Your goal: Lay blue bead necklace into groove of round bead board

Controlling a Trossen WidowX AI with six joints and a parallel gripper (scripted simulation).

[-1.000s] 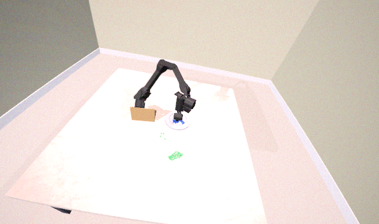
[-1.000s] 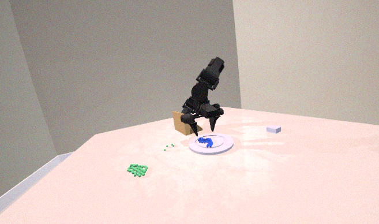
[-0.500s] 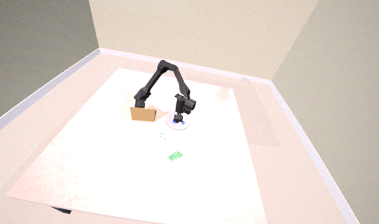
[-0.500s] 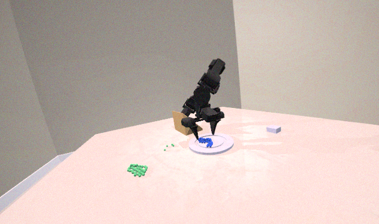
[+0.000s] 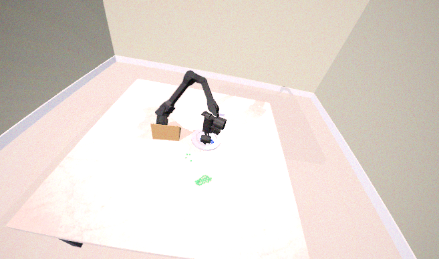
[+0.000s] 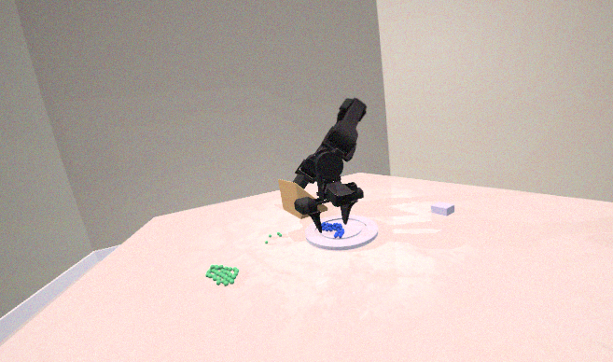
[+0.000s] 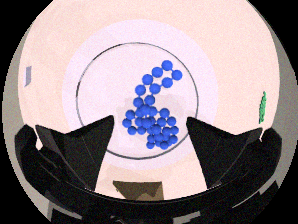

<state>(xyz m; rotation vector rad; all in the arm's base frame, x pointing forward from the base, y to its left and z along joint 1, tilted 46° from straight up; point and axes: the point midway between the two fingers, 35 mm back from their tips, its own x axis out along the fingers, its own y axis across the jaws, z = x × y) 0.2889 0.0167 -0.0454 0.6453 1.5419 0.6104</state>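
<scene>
My gripper tip is 20 mm to the right of the round white bead board, 10 mm short of it and 10 mm above it. Also, from my gripper tip: small grey block 310 mm to the left, 110 mm ahead.
</scene>
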